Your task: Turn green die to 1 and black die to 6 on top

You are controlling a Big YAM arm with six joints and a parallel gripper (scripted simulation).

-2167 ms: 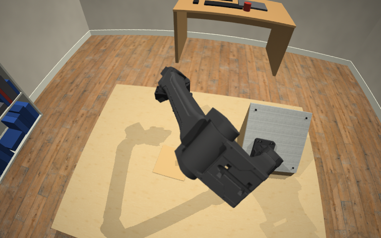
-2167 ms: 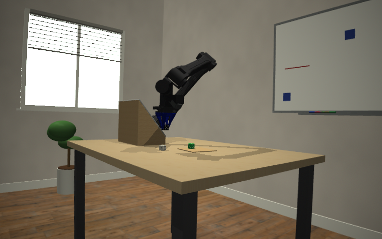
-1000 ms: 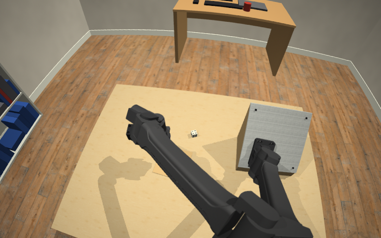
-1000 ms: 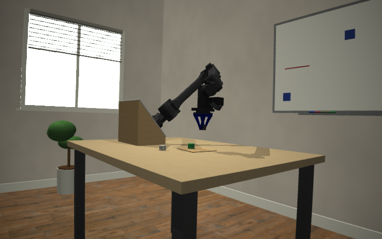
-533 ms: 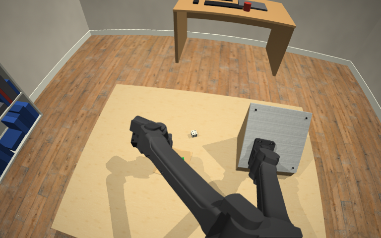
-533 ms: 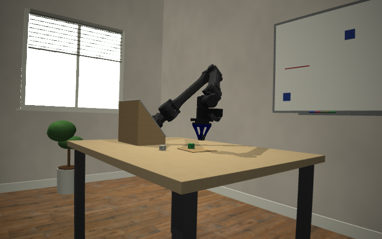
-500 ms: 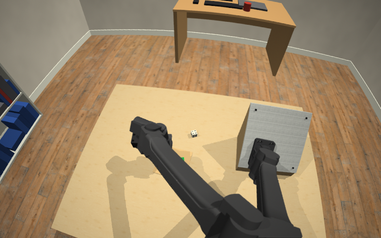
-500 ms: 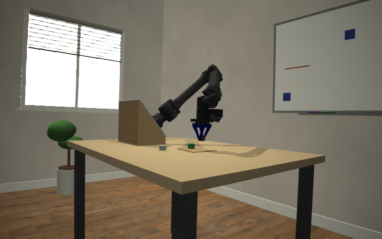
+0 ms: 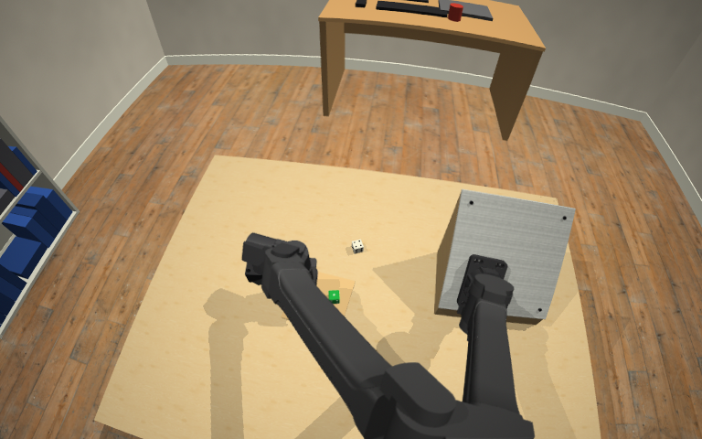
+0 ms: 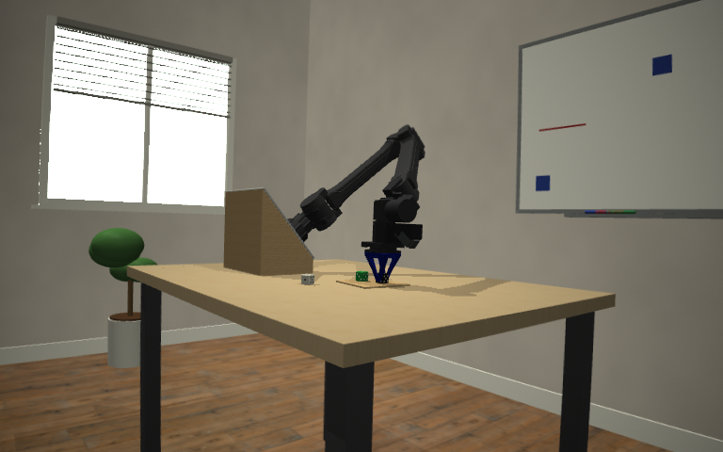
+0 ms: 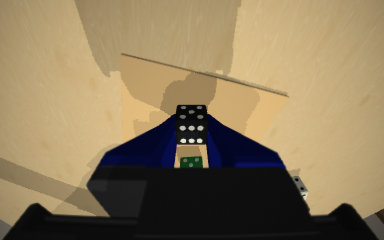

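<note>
My hand is right at the black die. From my hand the other things lie so: tan mat (30 mm behind, 10 mm to the right, 20 mm below); white die (90 mm behind, 160 mm to the right, 10 mm below); green die (70 mm behind, 10 mm to the right).
</note>
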